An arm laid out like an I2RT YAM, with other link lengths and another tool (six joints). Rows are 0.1 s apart.
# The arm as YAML. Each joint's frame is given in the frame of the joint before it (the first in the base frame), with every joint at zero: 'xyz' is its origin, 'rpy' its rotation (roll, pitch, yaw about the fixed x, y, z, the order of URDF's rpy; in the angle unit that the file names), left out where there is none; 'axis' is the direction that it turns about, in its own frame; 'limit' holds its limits. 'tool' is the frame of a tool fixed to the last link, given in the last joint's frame.
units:
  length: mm
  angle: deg
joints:
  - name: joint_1
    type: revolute
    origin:
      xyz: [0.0, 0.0, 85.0]
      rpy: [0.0, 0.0, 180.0]
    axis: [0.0, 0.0, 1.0]
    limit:
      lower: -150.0
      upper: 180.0
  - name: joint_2
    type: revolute
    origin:
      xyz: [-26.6, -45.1, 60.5]
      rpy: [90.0, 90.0, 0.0]
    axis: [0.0, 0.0, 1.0]
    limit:
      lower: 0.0
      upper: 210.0
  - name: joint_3
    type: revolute
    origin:
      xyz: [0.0, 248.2, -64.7]
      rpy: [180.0, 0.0, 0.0]
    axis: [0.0, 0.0, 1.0]
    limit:
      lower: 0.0
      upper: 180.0
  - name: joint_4
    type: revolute
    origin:
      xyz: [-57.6, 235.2, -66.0]
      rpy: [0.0, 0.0, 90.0]
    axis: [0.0, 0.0, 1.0]
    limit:
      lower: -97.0
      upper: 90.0
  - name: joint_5
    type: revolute
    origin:
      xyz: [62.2, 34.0, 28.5]
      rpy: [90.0, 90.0, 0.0]
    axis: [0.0, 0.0, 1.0]
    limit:
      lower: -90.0
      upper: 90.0
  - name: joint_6
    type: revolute
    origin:
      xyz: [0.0, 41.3, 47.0]
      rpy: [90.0, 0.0, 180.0]
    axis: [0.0, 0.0, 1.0]
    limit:
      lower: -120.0
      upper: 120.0
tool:
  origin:
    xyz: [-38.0, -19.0, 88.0]
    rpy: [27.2, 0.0, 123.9]
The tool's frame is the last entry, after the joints.
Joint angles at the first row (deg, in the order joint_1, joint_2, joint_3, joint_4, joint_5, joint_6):
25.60, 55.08, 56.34, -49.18, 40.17, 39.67
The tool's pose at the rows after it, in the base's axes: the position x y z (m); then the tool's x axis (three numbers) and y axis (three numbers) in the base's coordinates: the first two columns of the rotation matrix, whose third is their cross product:
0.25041 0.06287 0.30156 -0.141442 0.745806 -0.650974 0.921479 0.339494 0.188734
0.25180 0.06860 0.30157 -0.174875 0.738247 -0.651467 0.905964 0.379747 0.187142
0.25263 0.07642 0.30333 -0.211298 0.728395 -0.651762 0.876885 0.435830 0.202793
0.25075 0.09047 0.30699 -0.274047 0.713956 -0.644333 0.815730 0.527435 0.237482
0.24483 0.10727 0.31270 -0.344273 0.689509 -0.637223 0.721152 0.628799 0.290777
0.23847 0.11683 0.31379 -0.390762 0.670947 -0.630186 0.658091 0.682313 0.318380
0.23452 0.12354 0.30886 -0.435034 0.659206 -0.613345 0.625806 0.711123 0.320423
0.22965 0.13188 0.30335 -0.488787 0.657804 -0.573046 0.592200 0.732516 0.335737
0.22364 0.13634 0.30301 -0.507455 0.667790 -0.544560 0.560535 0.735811 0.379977
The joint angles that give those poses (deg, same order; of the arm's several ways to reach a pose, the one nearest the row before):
25.58, 54.93, 56.34, -49.08, 39.84, 38.97
25.58, 54.78, 56.12, -47.61, 38.14, 36.60
25.58, 53.85, 55.28, -44.76, 35.68, 33.20
25.66, 51.87, 53.79, -40.62, 30.63, 28.45
25.64, 49.06, 51.71, -35.90, 23.77, 23.46
25.58, 47.18, 50.16, -33.83, 19.18, 21.12
25.60, 46.69, 49.10, -33.45, 15.98, 20.58
25.59, 46.27, 47.91, -33.13, 11.64, 21.31
25.62, 44.34, 45.92, -31.38, 8.59, 22.29

